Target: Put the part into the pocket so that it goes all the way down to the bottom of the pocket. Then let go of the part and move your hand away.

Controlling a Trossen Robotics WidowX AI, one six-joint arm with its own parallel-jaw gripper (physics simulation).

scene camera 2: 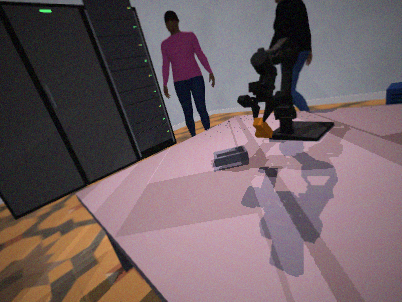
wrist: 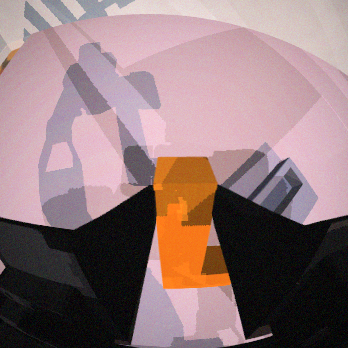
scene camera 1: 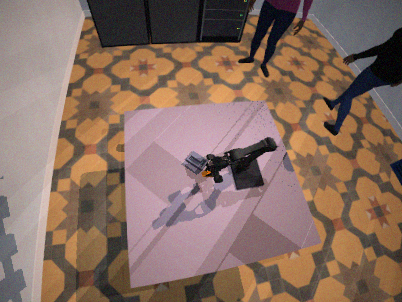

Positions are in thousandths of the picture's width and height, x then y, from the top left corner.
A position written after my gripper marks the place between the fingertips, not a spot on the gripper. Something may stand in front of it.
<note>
My gripper (scene camera 2: 646, 402) carries an orange L-shaped block (wrist: 530, 536); nothing else touches it. Also in view: a grey pocket block (wrist: 820, 547).
My gripper shows as well in the wrist view (wrist: 527, 553).
</note>
